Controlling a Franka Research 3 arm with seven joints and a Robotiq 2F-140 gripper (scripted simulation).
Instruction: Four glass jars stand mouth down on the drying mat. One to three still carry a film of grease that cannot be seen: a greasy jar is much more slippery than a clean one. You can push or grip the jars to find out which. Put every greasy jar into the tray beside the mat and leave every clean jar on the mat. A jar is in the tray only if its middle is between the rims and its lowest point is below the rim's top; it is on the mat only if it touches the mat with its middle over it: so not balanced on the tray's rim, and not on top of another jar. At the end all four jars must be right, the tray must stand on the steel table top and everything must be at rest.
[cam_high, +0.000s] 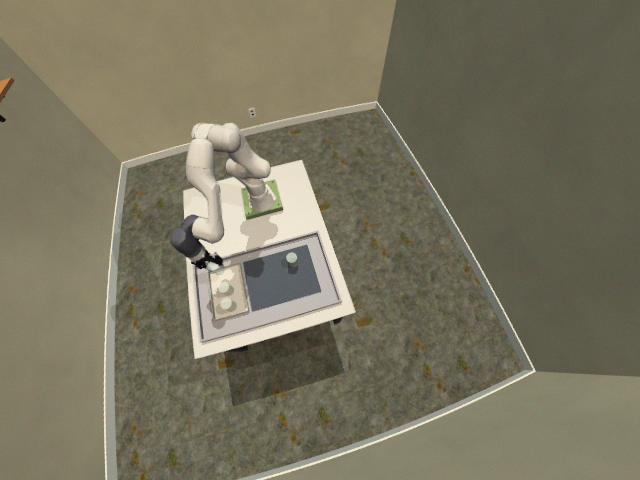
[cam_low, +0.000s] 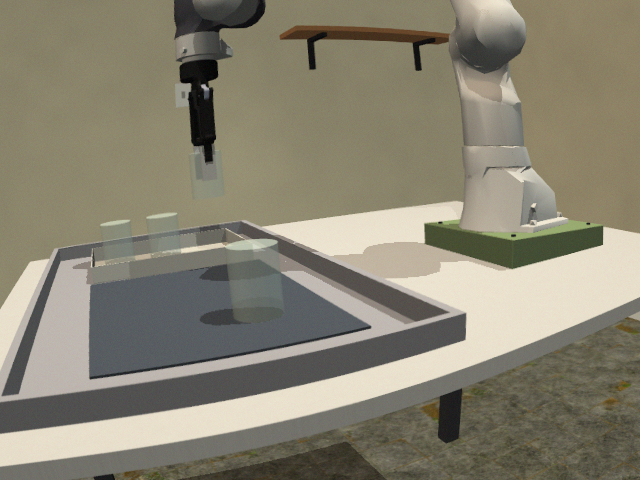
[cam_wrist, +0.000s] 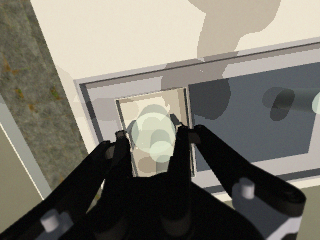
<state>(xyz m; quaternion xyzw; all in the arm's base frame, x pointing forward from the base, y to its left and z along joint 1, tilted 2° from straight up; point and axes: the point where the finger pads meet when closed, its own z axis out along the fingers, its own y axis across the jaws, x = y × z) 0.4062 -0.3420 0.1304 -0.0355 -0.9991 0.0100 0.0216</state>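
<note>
Right now the cream tray is 100 mm ahead of my hand, 10 mm to the right of it and 170 mm below it. Also, from my hand: dark mat (120 mm ahead, 310 mm to the left, 170 mm below).
</note>
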